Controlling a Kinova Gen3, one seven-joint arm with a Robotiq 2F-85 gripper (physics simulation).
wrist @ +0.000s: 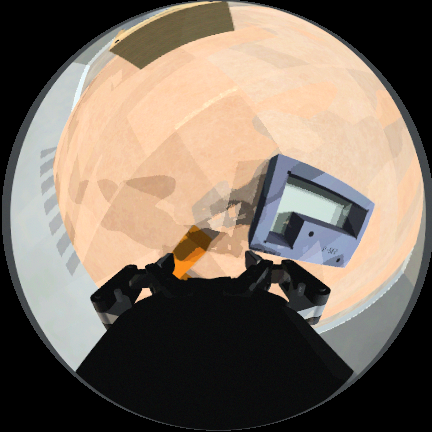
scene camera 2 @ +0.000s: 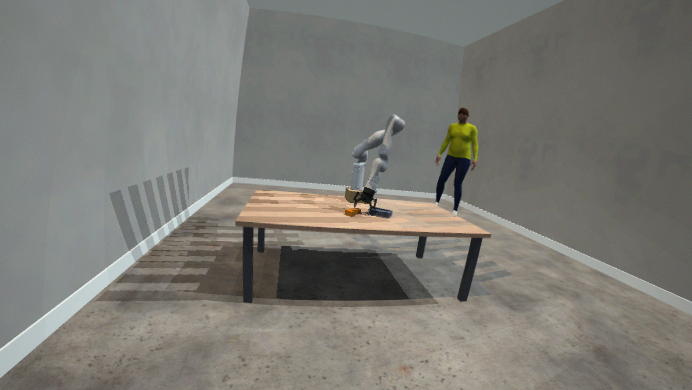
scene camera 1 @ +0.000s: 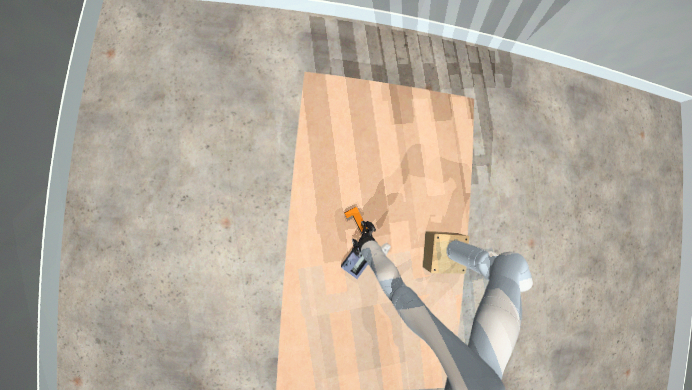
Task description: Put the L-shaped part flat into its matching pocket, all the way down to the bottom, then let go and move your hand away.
Scene:
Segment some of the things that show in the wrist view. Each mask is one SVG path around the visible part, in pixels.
My gripper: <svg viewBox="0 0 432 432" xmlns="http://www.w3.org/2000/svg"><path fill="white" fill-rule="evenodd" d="M353 370L310 326L318 322L327 302L330 288L291 259L282 259L280 264L273 264L272 260L263 259L252 250L245 250L244 265L246 269L238 277L232 278L230 276L219 276L213 278L187 277L186 280L179 279L172 273L175 265L174 255L171 252L167 252L164 256L159 257L154 263L145 264L145 268L137 268L136 264L125 265L90 295L91 303L106 331L85 356L75 372L90 386L110 400L142 416L187 428L229 430L260 426L305 411L334 393L350 377ZM149 288L151 295L135 302L142 288ZM271 283L278 283L288 301L282 296L268 291Z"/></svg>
An orange L-shaped part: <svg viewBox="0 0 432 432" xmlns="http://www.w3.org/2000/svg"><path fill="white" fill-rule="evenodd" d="M194 224L183 235L171 252L174 255L175 265L172 273L179 279L186 280L187 277L191 277L185 271L202 256L212 239Z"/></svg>

